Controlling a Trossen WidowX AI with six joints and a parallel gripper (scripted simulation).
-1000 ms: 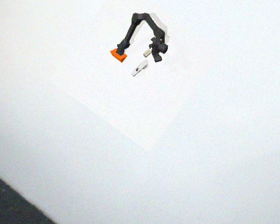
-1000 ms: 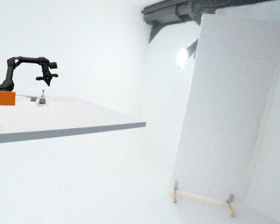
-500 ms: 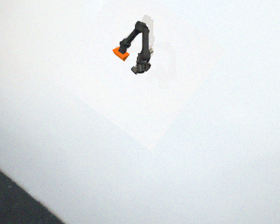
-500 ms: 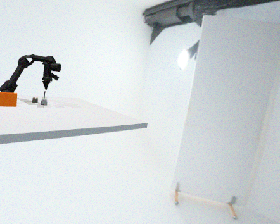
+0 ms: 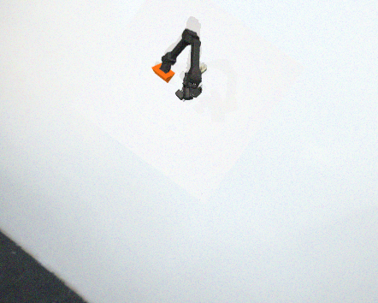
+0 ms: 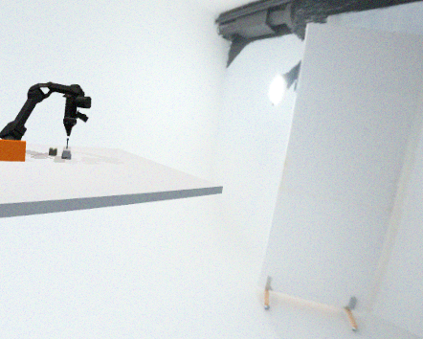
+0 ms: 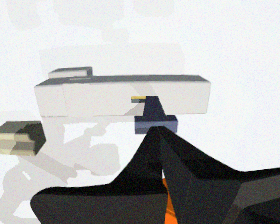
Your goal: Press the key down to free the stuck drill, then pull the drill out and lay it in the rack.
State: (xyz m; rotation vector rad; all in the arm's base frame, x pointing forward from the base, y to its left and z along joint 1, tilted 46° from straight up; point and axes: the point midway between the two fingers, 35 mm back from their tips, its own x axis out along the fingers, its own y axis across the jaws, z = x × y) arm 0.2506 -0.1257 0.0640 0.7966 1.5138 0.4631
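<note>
My gripper tip is now 40 mm above the key. The rest, counted from my gripper tip: drill (10 mm ahead, 50 mm to the left, 90 mm below); then rack (30 mm behind, 210 mm to the left, 120 mm below); then grey block (30 mm to the left, 90 mm below).
</note>
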